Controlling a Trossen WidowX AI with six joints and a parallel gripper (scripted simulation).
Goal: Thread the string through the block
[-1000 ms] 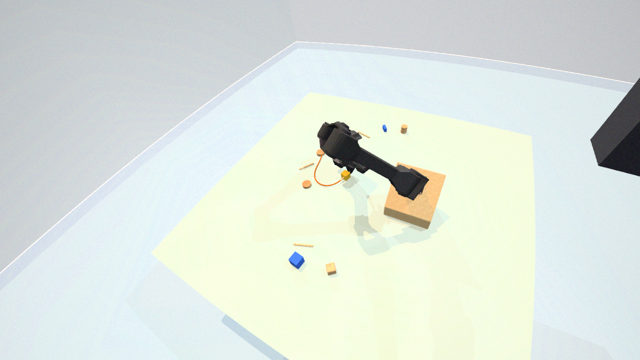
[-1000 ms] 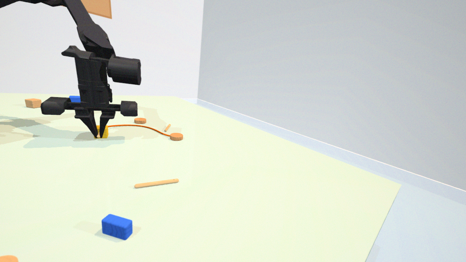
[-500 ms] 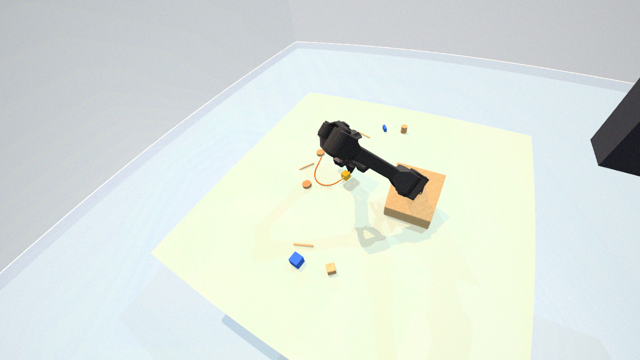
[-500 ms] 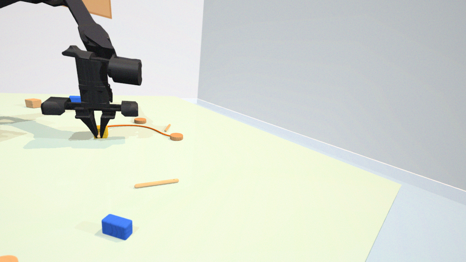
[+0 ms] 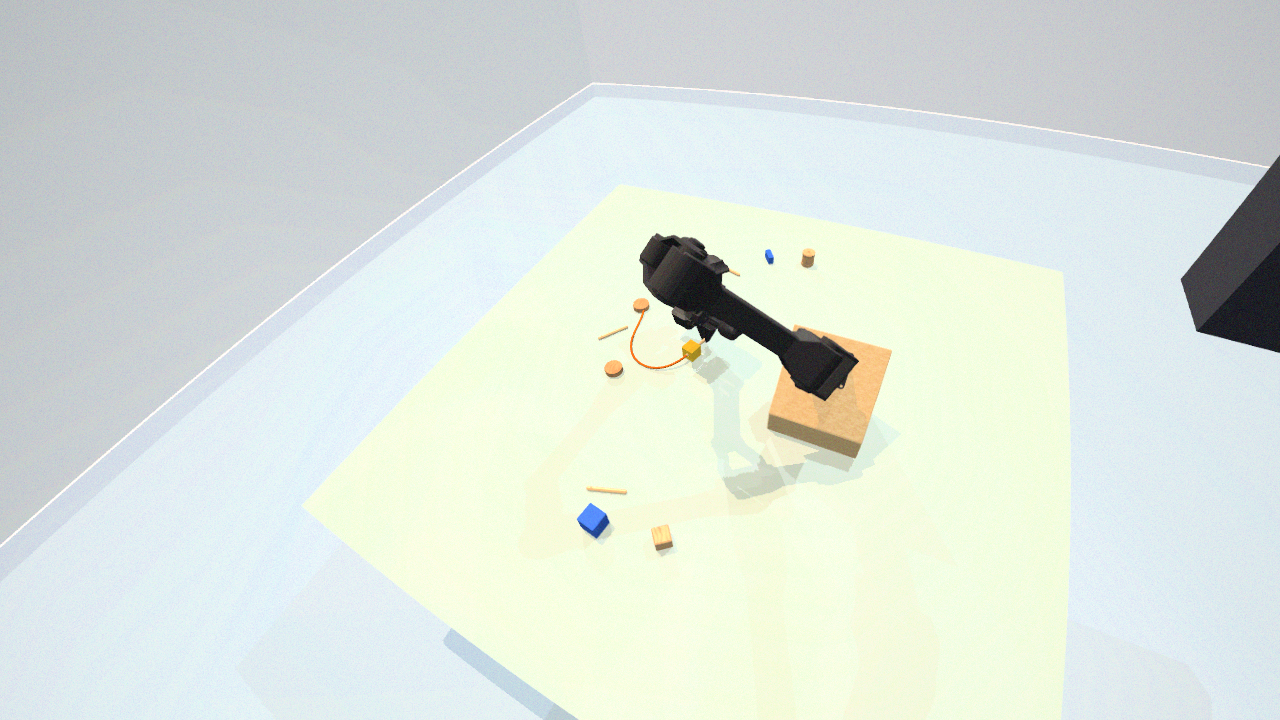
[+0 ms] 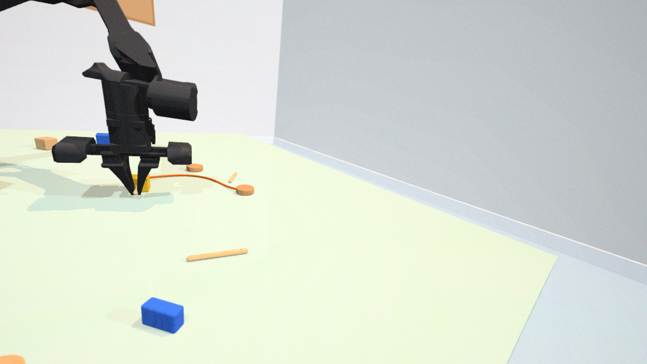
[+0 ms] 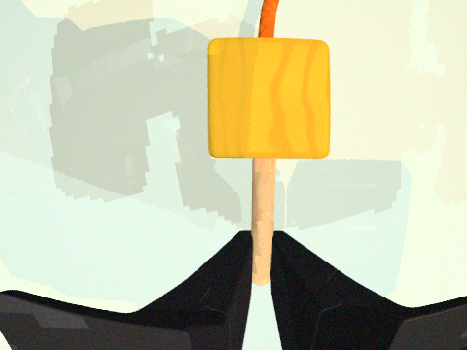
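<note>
Now: gripper tip 10 mm short of the yellow block, 40 mm to the right of it and 10 mm below it. Also, from my gripper tip: short wooden cylinder (130 mm behind, 360 mm to the right, 10 mm above); thin wooden stick (10 mm ahead, 40 mm to the left, 10 mm above); blue block (30 mm behind, 340 mm to the right).
</note>
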